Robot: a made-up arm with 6 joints. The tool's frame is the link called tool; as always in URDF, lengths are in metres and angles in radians. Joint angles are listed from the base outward. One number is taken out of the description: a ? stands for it. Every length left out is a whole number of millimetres.
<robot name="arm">
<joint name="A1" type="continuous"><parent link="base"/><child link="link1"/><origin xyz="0.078 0 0.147" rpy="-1.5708 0 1.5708"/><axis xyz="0 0 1"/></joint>
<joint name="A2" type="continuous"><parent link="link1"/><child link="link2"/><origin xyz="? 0.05 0" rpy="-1.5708 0 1.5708"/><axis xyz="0 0 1"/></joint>
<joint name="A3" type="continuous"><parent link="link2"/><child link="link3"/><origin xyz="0.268 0.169 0" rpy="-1.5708 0 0"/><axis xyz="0 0 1"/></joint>
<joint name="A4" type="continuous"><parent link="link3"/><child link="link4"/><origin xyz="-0.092 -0.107 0" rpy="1.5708 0 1.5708"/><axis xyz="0 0 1"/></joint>
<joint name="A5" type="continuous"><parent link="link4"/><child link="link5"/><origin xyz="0.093 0.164 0" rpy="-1.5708 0 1.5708"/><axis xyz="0 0 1"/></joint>
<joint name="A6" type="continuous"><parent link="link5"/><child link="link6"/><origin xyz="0.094 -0.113 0" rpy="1.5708 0 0"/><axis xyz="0 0 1"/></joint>
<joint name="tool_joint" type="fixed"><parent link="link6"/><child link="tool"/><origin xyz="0.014 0.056 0" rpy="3.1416 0 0"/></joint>
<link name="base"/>
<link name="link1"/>
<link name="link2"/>
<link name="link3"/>
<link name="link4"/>
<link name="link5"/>
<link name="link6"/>
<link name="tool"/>
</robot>
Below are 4 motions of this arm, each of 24 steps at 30 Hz.
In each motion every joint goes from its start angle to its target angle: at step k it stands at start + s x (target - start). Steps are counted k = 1, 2, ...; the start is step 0. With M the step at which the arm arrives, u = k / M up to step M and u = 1 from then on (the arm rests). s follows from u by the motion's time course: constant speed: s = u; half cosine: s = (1 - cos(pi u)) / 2; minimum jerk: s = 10 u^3 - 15 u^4 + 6 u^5.
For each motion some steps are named. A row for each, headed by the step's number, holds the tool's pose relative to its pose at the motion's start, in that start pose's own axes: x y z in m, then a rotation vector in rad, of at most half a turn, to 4 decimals.
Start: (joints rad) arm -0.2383 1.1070 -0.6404 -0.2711 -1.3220 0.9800
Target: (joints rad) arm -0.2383 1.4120 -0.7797 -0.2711 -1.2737 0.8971
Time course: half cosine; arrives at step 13
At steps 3, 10, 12, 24:
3: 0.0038 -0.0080 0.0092 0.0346 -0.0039 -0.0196
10: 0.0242 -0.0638 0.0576 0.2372 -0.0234 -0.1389
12: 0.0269 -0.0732 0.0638 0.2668 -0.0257 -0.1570
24: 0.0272 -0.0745 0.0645 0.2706 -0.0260 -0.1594

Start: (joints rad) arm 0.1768 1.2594 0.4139 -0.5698 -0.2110 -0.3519
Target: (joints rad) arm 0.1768 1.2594 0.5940 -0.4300 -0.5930 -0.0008
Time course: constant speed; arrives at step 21
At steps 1, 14, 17, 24:
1: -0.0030 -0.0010 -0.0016 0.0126 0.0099 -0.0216
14: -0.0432 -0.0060 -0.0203 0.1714 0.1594 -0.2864
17: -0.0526 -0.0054 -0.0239 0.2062 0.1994 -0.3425
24: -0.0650 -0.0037 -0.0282 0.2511 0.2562 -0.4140

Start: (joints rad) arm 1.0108 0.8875 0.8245 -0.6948 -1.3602 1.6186
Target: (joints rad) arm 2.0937 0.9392 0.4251 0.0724 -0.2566 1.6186
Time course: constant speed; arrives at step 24
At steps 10, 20, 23, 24:
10: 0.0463 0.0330 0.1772 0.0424 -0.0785 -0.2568
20: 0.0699 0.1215 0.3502 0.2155 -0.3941 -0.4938
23: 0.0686 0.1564 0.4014 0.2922 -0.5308 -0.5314
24: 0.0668 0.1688 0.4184 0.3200 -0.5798 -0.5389

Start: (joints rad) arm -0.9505 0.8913 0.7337 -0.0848 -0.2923 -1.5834
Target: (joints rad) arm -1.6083 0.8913 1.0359 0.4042 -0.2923 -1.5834
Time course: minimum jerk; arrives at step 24
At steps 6, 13, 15, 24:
6: -0.0226 0.0074 -0.0053 -0.0416 -0.0940 -0.0649
13: -0.1170 0.0518 -0.0669 -0.2022 -0.5448 -0.3363
15: -0.1395 0.0665 -0.0982 -0.2419 -0.6910 -0.4100
24: -0.1678 0.0902 -0.1696 -0.3027 -0.9723 -0.5310

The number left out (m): -0.284
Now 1 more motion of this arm.
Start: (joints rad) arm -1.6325 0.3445 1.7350 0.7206 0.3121 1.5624
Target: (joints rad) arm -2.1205 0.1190 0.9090 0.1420 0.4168 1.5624
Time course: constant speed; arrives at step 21
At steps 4, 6, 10, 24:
4: 0.0254 0.0001 0.0023 0.0886 -0.0108 0.0771
6: 0.0376 -0.0023 0.0004 0.1279 -0.0207 0.1153
10: 0.0606 -0.0111 -0.0099 0.1957 -0.0481 0.1922
24: 0.1085 -0.0609 -0.0825 0.2959 -0.1575 0.4152

